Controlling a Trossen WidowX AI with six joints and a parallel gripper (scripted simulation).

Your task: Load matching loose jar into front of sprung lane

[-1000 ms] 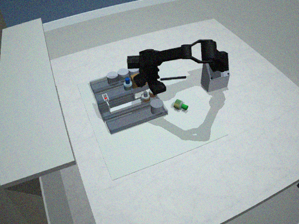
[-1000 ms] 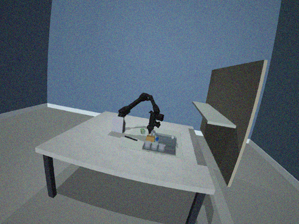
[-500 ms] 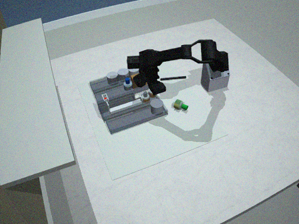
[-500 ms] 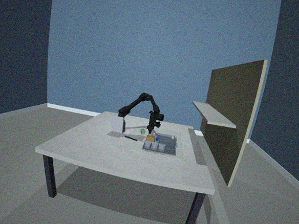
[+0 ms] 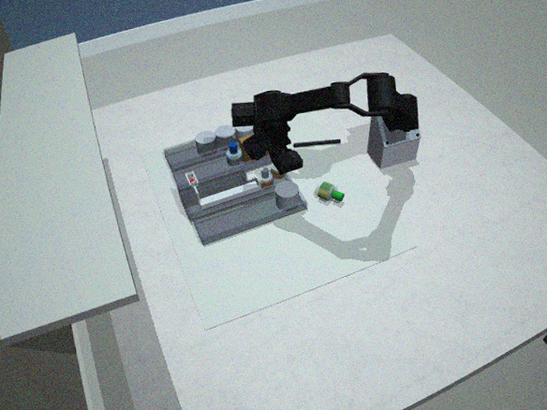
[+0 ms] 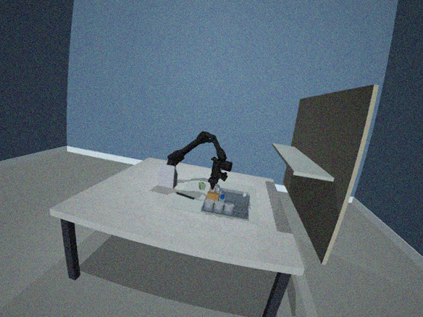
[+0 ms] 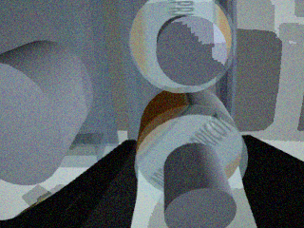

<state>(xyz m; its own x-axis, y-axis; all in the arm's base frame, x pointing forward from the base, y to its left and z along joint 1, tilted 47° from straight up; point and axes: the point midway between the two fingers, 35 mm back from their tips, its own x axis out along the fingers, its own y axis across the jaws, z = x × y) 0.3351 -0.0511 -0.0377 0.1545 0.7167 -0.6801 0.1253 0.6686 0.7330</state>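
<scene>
Right now my gripper tip is 130 mm to the left of the tan box and 10 mm above it. From my gripper tip the other things lie so: grey shelf unit (140 mm ahead, 40 mm to the right, 30 mm below); then red mark (220 mm ahead, 60 mm to the right, 20 mm above); then black bar (180 mm behind, 80 mm to the right, 50 mm below).
</scene>
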